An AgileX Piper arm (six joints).
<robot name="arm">
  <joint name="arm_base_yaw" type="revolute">
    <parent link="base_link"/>
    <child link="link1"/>
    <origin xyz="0 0 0.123" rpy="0 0 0"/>
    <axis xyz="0 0 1"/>
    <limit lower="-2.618" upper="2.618"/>
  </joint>
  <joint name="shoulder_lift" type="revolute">
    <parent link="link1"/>
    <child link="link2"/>
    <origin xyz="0 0 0" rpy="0 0 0"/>
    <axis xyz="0 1 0"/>
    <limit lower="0" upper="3.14"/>
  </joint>
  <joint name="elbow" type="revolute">
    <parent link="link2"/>
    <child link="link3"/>
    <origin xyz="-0.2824 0 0.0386" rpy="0 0 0"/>
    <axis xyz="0 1 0"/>
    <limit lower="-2.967" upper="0"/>
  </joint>
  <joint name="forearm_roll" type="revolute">
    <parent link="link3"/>
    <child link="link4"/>
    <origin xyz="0.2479 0 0.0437" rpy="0 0 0"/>
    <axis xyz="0.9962 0 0.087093"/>
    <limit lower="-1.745" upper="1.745"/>
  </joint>
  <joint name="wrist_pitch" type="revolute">
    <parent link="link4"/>
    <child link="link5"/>
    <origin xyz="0 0 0" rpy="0 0 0"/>
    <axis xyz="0 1 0"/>
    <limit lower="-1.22" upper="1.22"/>
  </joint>
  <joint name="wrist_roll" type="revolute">
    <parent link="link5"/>
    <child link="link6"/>
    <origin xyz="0.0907 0 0.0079" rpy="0 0 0"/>
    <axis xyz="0.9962 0 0.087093"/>
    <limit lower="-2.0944" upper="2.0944"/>
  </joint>
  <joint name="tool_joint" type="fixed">
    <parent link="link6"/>
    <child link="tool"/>
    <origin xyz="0 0 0" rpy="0 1.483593 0"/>
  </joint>
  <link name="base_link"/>
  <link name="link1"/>
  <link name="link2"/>
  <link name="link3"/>
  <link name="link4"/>
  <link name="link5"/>
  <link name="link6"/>
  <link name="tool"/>
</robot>
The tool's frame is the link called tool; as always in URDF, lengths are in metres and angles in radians.
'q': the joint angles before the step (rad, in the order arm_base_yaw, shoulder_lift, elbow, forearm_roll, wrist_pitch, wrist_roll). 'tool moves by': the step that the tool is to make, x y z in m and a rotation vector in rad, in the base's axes. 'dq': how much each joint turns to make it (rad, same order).
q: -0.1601, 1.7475, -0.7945, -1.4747, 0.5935, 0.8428
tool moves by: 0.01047, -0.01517, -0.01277, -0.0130, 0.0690, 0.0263
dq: -0.0460, 0.0736, -0.0516, -0.0022, -0.0225, -0.0833
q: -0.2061, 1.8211, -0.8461, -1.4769, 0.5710, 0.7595
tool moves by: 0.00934, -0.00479, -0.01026, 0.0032, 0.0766, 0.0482
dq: -0.0138, 0.0540, -0.0460, 0.0560, -0.0204, -0.1327
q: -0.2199, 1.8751, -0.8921, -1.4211, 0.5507, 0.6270
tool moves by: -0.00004, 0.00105, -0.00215, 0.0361, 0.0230, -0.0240
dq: 0.0000, 0.0061, -0.0132, 0.1003, -0.0008, -0.0735
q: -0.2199, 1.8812, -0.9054, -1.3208, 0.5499, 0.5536
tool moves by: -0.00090, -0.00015, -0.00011, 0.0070, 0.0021, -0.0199
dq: 0.0000, 0.0000, -0.0018, 0.0247, 0.0088, -0.0062
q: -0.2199, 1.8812, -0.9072, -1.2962, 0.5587, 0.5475
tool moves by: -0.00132, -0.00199, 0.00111, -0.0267, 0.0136, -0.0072
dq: 0.0000, -0.0001, 0.0000, -0.0127, 0.0281, -0.0001
